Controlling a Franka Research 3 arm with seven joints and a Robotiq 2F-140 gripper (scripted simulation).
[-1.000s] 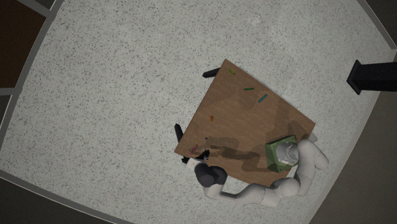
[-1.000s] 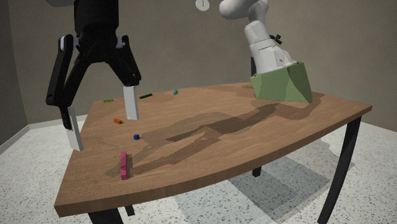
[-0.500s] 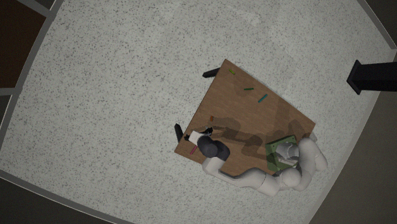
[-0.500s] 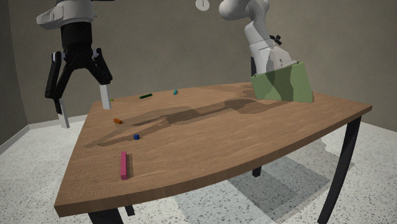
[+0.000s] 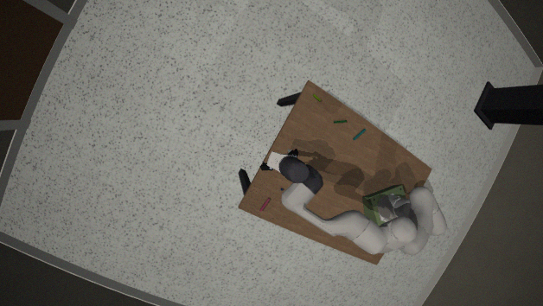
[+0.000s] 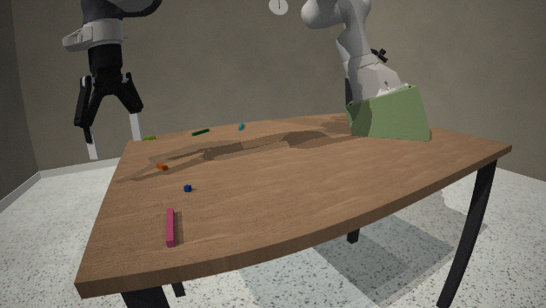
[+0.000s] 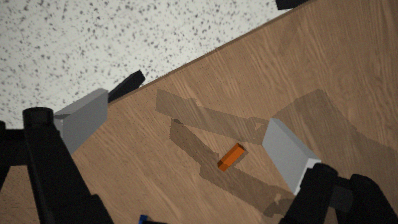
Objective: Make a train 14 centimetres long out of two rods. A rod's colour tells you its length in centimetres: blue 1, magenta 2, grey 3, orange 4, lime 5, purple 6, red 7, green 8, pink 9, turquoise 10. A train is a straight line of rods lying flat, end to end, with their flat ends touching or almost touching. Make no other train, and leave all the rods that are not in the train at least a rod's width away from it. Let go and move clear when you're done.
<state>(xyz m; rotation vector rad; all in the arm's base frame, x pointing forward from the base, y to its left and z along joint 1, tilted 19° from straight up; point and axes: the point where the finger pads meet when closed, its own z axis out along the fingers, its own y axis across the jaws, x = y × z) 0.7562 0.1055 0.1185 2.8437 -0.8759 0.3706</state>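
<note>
The lime rod lies 5 cm behind my hand, 40 cm to the right of it and 7 cm below it. Also, from my hand: pink rod 10 cm behind, 27 cm to the left, 7 cm below; orange rod 10 cm behind, 1 cm to the right, 7 cm below; blue rod 14 cm behind, 15 cm to the left, 7 cm below.
</note>
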